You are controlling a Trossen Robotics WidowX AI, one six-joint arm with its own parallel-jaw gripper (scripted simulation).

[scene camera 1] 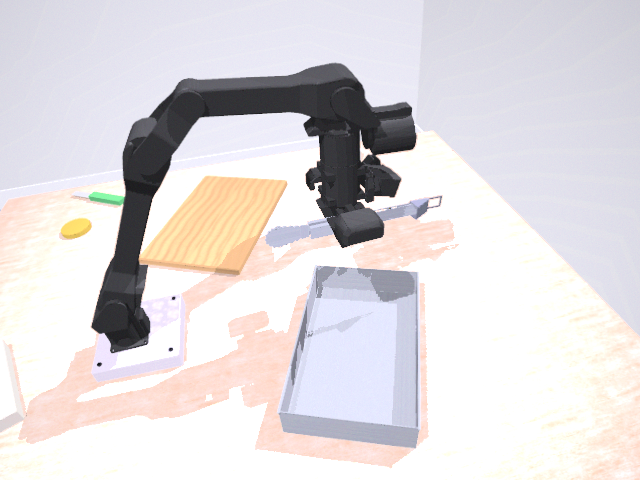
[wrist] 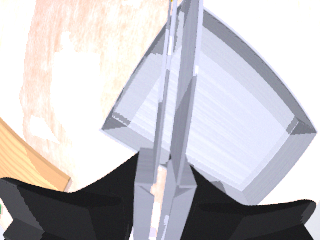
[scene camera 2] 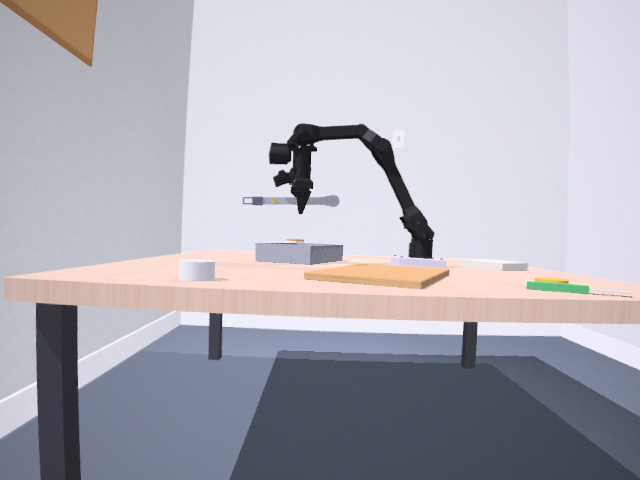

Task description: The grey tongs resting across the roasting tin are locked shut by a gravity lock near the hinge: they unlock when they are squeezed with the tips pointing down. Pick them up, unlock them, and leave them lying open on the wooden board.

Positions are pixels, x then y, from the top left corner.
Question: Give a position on a roasting tin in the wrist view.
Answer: At 248, 129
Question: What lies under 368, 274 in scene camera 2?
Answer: A wooden board.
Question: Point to a wooden board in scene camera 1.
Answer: At 215, 229
